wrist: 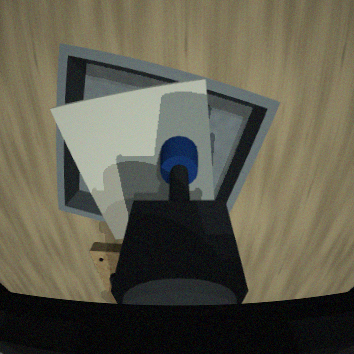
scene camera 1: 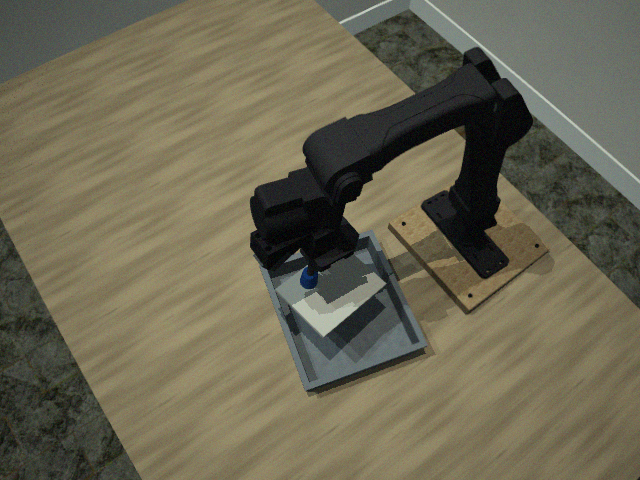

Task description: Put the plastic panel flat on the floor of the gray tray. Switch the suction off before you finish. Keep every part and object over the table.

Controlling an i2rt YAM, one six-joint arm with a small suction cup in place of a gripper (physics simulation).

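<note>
My gripper, a blue suction cup, is shut on the plastic panel, near one edge of its top face. The panel is a thin, pale, four-sided plate. It hangs roughly level over the gray tray, with its shadow on the tray floor below and apart from it. The panel is turned relative to the tray's walls. In the wrist view it overlaps the far rim and the near left corner region. The arm hides the back of the panel and part of the tray in the scene view.
The black arm stands on a wooden base board, to the right of the tray in the scene view. A narrow strip of the wooden table lies between tray and board. The table's left edge is well away from the tray.
</note>
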